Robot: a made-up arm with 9 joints. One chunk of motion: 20 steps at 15 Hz.
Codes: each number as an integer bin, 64 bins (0 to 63) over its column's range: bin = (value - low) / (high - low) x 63, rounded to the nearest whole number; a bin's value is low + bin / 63 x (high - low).
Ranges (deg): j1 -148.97..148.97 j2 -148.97..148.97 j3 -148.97..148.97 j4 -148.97..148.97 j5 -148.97..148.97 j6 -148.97..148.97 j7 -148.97..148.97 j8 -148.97..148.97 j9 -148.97..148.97
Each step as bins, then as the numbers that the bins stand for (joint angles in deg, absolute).
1 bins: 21 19 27 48 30 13 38 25 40
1 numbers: -49.66 -59.12 -21.28 78.03 -7.09 -87.49 30.74 -30.74 40.20
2 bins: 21 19 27 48 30 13 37 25 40
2 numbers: -49.66 -59.12 -21.28 78.03 -7.09 -87.49 26.01 -30.74 40.20
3 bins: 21 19 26 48 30 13 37 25 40
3 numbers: -49.66 -59.12 -26.01 78.03 -7.09 -87.49 26.01 -30.74 40.20
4 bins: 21 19 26 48 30 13 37 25 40
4 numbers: -49.66 -59.12 -26.01 78.03 -7.09 -87.49 26.01 -30.74 40.20
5 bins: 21 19 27 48 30 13 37 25 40
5 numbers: -49.66 -59.12 -21.28 78.03 -7.09 -87.49 26.01 -30.74 40.20
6 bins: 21 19 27 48 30 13 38 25 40
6 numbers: -49.66 -59.12 -21.28 78.03 -7.09 -87.49 30.74 -30.74 40.20
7 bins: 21 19 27 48 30 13 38 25 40
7 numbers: -49.66 -59.12 -21.28 78.03 -7.09 -87.49 30.74 -30.74 40.20
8 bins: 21 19 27 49 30 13 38 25 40
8 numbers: -49.66 -59.12 -21.28 82.76 -7.09 -87.49 30.74 -30.74 40.20
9 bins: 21 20 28 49 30 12 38 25 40
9 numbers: -49.66 -54.39 -16.55 82.76 -7.09 -92.22 30.74 -30.74 40.20
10 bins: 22 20 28 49 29 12 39 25 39
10 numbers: -44.93 -54.39 -16.55 82.76 -11.82 -92.22 35.47 -30.74 35.47
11 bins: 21 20 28 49 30 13 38 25 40
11 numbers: -49.66 -54.39 -16.55 82.76 -7.09 -87.49 30.74 -30.74 40.20
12 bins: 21 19 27 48 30 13 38 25 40
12 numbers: -49.66 -59.12 -21.28 78.03 -7.09 -87.49 30.74 -30.74 40.20
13 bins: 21 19 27 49 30 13 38 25 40
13 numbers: -49.66 -59.12 -21.28 82.76 -7.09 -87.49 30.74 -30.74 40.20
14 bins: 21 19 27 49 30 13 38 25 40
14 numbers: -49.66 -59.12 -21.28 82.76 -7.09 -87.49 30.74 -30.74 40.20
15 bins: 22 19 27 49 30 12 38 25 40
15 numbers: -44.93 -59.12 -21.28 82.76 -7.09 -92.22 30.74 -30.74 40.20
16 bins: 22 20 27 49 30 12 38 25 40
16 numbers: -44.93 -54.39 -21.28 82.76 -7.09 -92.22 30.74 -30.74 40.20
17 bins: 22 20 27 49 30 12 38 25 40
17 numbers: -44.93 -54.39 -21.28 82.76 -7.09 -92.22 30.74 -30.74 40.20
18 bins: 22 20 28 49 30 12 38 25 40
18 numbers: -44.93 -54.39 -16.55 82.76 -7.09 -92.22 30.74 -30.74 40.20
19 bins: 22 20 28 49 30 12 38 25 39
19 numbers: -44.93 -54.39 -16.55 82.76 -7.09 -92.22 30.74 -30.74 35.47
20 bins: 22 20 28 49 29 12 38 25 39
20 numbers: -44.93 -54.39 -16.55 82.76 -11.82 -92.22 30.74 -30.74 35.47
